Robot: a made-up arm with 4 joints. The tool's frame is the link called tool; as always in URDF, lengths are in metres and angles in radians.
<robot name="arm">
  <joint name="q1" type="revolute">
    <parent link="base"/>
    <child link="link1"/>
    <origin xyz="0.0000 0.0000 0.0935"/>
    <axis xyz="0 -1 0"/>
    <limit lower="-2.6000" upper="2.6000" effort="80" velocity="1.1"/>
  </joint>
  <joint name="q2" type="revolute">
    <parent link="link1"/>
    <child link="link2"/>
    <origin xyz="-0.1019 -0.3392 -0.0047"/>
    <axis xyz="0 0 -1"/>
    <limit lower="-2.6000" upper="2.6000" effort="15" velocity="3"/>
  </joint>
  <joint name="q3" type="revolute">
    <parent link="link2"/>
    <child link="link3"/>
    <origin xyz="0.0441 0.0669 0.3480"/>
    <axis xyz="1 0 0"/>
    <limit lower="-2.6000" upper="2.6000" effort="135" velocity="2.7"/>
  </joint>
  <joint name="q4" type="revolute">
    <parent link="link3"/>
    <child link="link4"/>
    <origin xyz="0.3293 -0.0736 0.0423"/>
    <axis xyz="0 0 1"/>
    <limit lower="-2.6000" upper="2.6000" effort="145" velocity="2.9"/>
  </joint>
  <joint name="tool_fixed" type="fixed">
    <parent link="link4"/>
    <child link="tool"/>
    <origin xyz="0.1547 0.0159 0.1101"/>
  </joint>
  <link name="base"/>
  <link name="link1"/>
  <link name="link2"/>
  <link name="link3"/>
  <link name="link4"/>
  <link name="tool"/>
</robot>
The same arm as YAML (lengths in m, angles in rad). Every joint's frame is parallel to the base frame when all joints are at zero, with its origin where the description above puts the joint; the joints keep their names.
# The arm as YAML. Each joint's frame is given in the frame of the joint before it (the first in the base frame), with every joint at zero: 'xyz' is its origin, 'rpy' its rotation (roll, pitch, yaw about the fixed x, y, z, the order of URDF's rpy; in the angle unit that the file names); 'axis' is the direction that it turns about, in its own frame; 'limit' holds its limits. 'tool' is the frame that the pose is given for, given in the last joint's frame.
units:
  length: m
  angle: rad
joints:
  - name: q1
    type: revolute
    origin:
      xyz: [0.0, 0.0, 0.0935]
      rpy: [0.0, 0.0, 0.0]
    axis: [0.0, -1.0, 0.0]
    limit:
      lower: -2.6
      upper: 2.6
  - name: q2
    type: revolute
    origin:
      xyz: [-0.1019, -0.3392, -0.0047]
      rpy: [0.0, 0.0, 0.0]
    axis: [0.0, 0.0, -1.0]
    limit:
      lower: -2.6
      upper: 2.6
  - name: q3
    type: revolute
    origin:
      xyz: [0.0441, 0.0669, 0.348]
      rpy: [0.0, 0.0, 0.0]
    axis: [1.0, 0.0, 0.0]
    limit:
      lower: -2.6
      upper: 2.6
  - name: q4
    type: revolute
    origin:
      xyz: [0.3293, -0.0736, 0.0423]
      rpy: [0.0, 0.0, 0.0]
    axis: [0.0, 0.0, 1.0]
    limit:
      lower: -2.6
      upper: 2.6
tool:
  origin:
    xyz: [0.1547, 0.0159, 0.1101]
    rpy: [0.0, 0.0, 0.0]

